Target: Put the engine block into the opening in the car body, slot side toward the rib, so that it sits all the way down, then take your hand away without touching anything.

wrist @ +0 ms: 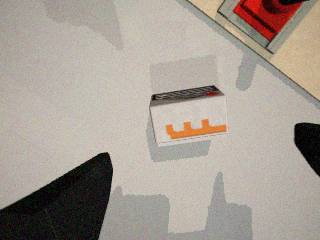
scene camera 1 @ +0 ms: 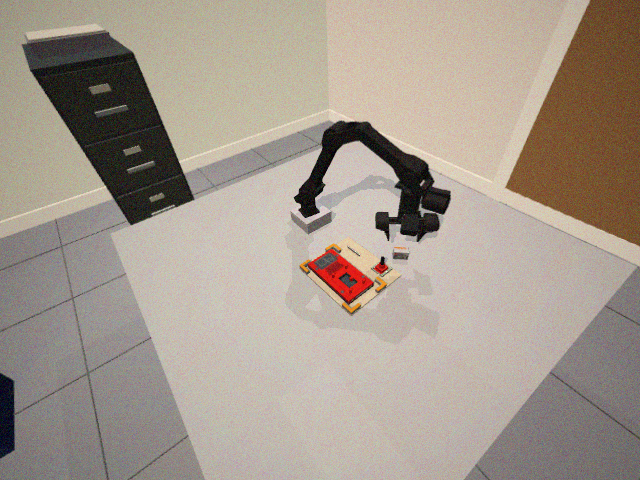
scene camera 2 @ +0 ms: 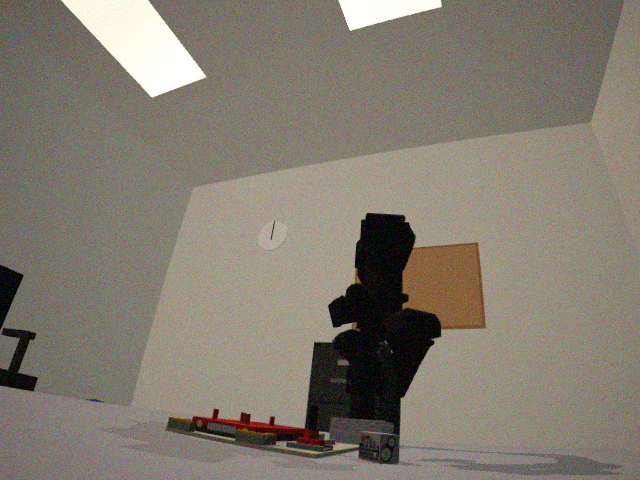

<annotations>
My gripper shows in the wrist view, in scene camera 1 and in scene camera 2 [379, 398]. The same spot on my gripper: [wrist: 80, 197] is [scene camera 1: 419, 234].
</annotations>
